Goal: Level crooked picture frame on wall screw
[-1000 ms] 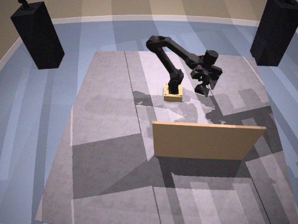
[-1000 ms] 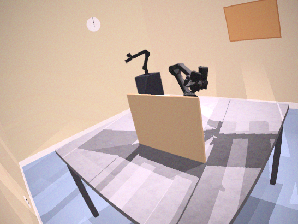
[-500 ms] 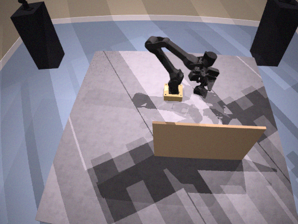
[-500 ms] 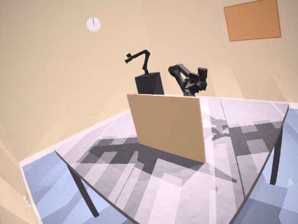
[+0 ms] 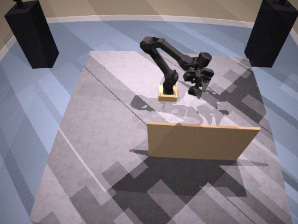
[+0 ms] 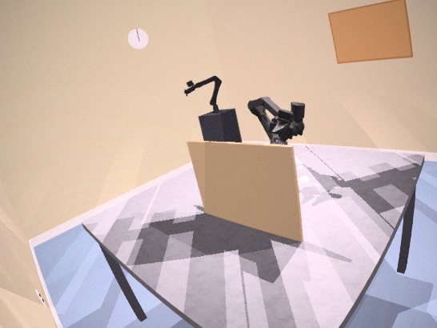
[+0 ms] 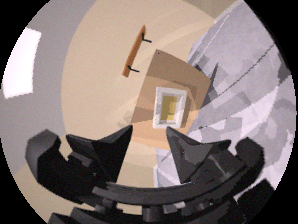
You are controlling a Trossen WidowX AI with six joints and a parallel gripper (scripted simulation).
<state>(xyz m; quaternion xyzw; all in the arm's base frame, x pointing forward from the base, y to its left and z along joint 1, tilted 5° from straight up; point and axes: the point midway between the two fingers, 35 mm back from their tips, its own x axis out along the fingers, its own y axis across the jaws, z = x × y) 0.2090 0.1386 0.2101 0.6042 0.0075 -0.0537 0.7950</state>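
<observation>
The picture frame lies 190 mm ahead of my gripper tip, 30 mm to the right of it and 90 mm below it. Also, from my gripper tip: tan wall panel (200 mm ahead, 20 mm to the right, 110 mm below).
</observation>
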